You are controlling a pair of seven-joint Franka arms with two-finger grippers.
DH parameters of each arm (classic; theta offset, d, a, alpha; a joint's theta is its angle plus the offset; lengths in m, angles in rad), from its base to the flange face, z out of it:
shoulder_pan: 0 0.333 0 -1.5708
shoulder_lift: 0 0 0 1.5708
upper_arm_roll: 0 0.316 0.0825 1.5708
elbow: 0 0 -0.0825 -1.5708
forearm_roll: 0 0.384 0 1.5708
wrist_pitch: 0 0 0.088 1.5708
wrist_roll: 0 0.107 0 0
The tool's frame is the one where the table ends.
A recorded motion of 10 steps. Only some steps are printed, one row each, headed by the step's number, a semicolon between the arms.
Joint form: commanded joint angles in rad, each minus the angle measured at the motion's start. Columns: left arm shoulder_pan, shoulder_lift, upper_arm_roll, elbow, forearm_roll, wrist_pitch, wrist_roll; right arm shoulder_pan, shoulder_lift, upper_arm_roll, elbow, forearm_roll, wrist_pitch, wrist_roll.
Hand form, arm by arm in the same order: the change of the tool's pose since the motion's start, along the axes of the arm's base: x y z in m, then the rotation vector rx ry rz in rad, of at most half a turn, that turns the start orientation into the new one. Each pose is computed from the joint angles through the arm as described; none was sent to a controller.
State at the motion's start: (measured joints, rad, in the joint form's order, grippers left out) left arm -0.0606 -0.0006 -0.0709 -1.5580 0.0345 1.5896 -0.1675; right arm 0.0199 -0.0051 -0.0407 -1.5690 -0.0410 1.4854 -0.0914
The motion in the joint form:
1: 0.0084 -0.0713 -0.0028 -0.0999 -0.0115 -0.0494 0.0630; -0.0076 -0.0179 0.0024 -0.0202 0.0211 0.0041 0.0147
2: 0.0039 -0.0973 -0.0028 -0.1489 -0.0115 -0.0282 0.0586; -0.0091 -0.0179 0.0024 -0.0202 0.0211 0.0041 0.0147
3: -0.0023 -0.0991 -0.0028 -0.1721 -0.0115 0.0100 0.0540; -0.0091 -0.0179 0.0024 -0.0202 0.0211 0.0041 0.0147
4: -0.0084 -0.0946 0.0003 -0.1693 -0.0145 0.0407 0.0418; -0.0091 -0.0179 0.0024 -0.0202 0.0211 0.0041 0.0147
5: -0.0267 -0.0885 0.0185 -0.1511 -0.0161 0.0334 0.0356; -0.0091 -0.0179 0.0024 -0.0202 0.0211 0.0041 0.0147
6: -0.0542 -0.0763 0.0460 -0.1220 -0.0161 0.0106 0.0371; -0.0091 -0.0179 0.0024 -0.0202 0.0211 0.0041 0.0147
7: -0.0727 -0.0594 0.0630 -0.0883 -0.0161 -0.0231 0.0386; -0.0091 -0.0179 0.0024 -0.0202 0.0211 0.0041 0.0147
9: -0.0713 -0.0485 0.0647 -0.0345 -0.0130 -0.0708 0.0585; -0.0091 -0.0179 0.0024 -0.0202 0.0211 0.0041 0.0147
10: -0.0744 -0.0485 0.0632 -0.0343 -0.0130 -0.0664 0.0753; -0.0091 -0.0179 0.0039 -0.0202 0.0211 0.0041 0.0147
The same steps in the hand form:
1: -0.0284 0.0042 -0.0129 0.0036 0.0803 -0.0556; -0.0053 -0.0005 0.0006 0.0206 -0.0027 -0.0196
2: -0.0356 0.0023 -0.0205 0.0059 0.0818 -0.0559; -0.0053 -0.0013 0.0006 0.0206 -0.0027 -0.0211
3: -0.0334 -0.0013 -0.0273 0.0045 0.0650 -0.0585; -0.0053 -0.0013 0.0006 0.0206 -0.0027 -0.0211
4: -0.0290 -0.0038 -0.0257 -0.0024 0.0362 -0.0502; -0.0053 -0.0013 0.0006 0.0206 -0.0027 -0.0211
5: -0.0273 -0.0037 -0.0208 -0.0067 0.0315 -0.0441; -0.0053 -0.0013 0.0006 0.0206 -0.0027 -0.0211
6: -0.0251 -0.0033 -0.0154 -0.0087 0.0377 -0.0453; -0.0053 -0.0013 0.0006 0.0206 -0.0027 -0.0211
7: -0.0228 -0.0040 -0.0114 -0.0081 0.0546 -0.0476; -0.0053 -0.0013 0.0006 0.0206 -0.0027 -0.0211
9: -0.0232 -0.0018 0.0039 -0.0046 0.0596 -0.0633; -0.0053 -0.0013 0.0006 0.0206 -0.0027 -0.0211
10: -0.0230 -0.0043 0.0044 -0.0047 0.0554 -0.0849; -0.0053 -0.0005 0.0006 0.0205 -0.0027 -0.0196

